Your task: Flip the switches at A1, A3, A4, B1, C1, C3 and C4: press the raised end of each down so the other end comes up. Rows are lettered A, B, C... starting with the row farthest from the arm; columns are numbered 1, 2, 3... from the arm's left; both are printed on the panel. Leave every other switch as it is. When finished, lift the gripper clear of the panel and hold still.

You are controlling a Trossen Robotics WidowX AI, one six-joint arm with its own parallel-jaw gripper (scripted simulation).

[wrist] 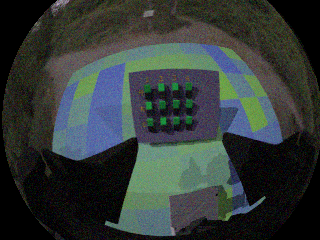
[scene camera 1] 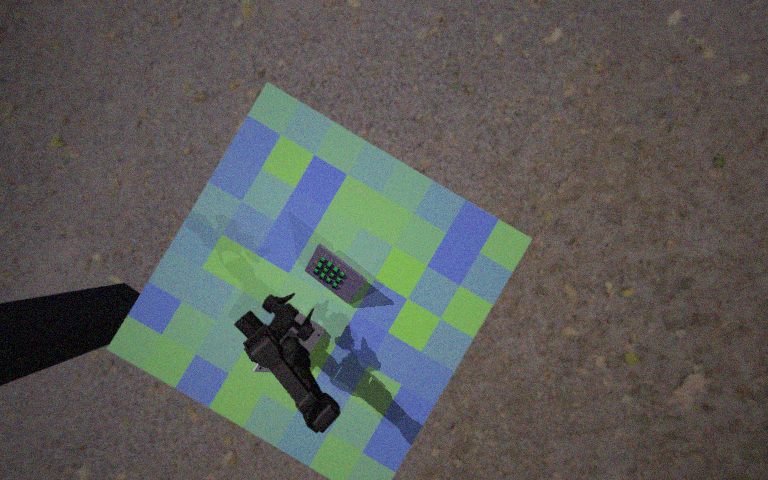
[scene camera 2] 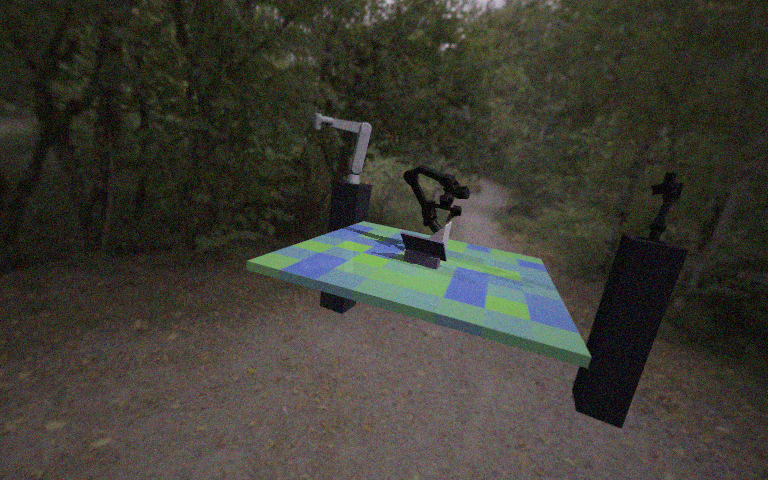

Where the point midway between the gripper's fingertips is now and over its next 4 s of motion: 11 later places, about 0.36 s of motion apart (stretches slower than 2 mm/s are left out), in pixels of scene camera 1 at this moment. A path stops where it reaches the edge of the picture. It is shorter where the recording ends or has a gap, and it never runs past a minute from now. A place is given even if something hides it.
The gripper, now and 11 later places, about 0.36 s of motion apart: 304, 301; 305, 284; 312, 269; 318, 263; 319, 262; 322, 260; 322, 260; 322, 259; 322, 259; 322, 259; 323, 259; 321, 261
